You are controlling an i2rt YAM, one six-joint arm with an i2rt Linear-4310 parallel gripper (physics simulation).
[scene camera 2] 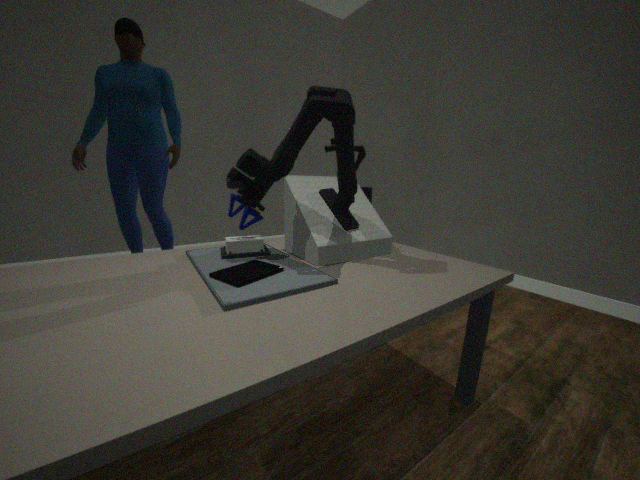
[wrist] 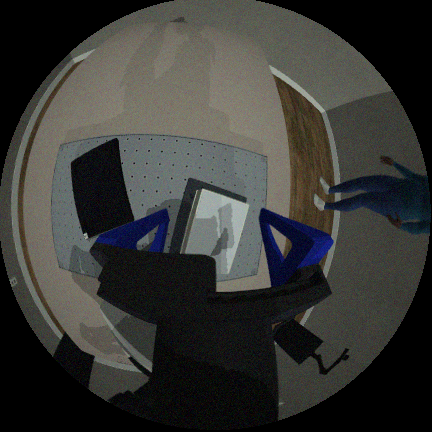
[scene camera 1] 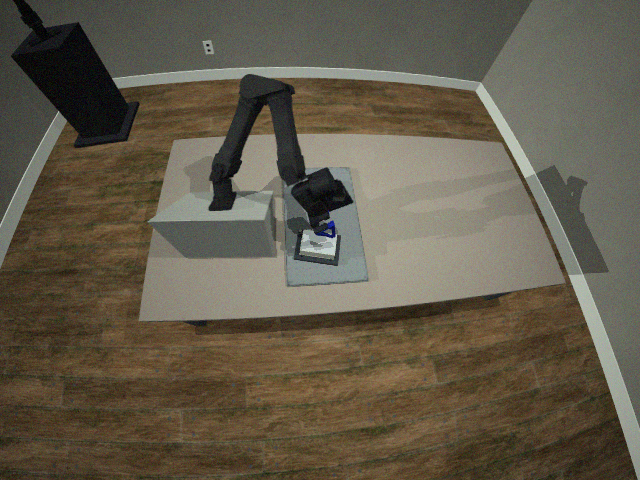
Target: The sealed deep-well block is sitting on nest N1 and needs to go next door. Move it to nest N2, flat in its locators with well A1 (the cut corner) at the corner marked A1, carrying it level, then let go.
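Places are measured from the arm's base along level axes (x ahead, y left, z up), in centimetres.
Pixels of known places: gripper, between the fingertips: (scene camera 2: 235, 222) (wrist: 213, 213) (scene camera 1: 330, 227); arm's base, origin of its link: (scene camera 2: 338, 209) (scene camera 1: 224, 201).
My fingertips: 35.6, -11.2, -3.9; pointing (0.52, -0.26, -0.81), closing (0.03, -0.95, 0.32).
For each thing: its top centre in the pictures, then the offset to it from my fingertips, as dx, dy, dz. Level surfaces: height alone.
- white sealed block, centre of its top: (wrist: 216, 235) (scene camera 1: 318, 242) (scene camera 2: 244, 238) -4.0, -2.6, -6.2
- dark nest N1, centre of its top: (wrist: 209, 231) (scene camera 1: 318, 245) (scene camera 2: 244, 247) -4.0, -2.5, -9.4
- black nest N2, centre of its top: (wrist: 92, 187) (scene camera 2: 247, 267) (scene camera 1: 329, 195) +3.8, +19.2, -9.8
- grey perforated plate, centre of its top: (wrist: 141, 211) (scene camera 2: 249, 262) (scene camera 1: 322, 219) -0.6, +9.6, -11.5
- table, height of its surface: dz -12.9
The white sealed block (scene camera 1: 317, 246) (scene camera 2: 244, 244) (wrist: 220, 225) sits on the dark nest N1 (scene camera 1: 338, 253) (scene camera 2: 223, 253) (wrist: 185, 215); its cut corner cannot be made out. The black nest N2 (scene camera 2: 246, 272) (wrist: 101, 190) lies beside it with no block on it and is hidden by the arm in scene camera 1. A small white mark shows at one N2 corner, too small to read. My gripper (scene camera 1: 325, 233) (scene camera 2: 236, 222) (wrist: 213, 213) is open and empty, above the block. In the wrist view the blue fingers stand on either side of the block, apart from it.
Both nests are on a grey perforated plate (scene camera 1: 325, 273) (scene camera 2: 227, 299) (wrist: 150, 150) on the table (scene camera 1: 439, 258) (scene camera 2: 155, 361). The arm stands on a sloped grey pedestal (scene camera 1: 217, 237) beside the plate. A person (scene camera 2: 136, 118) (wrist: 380, 190) stands beyond the table.
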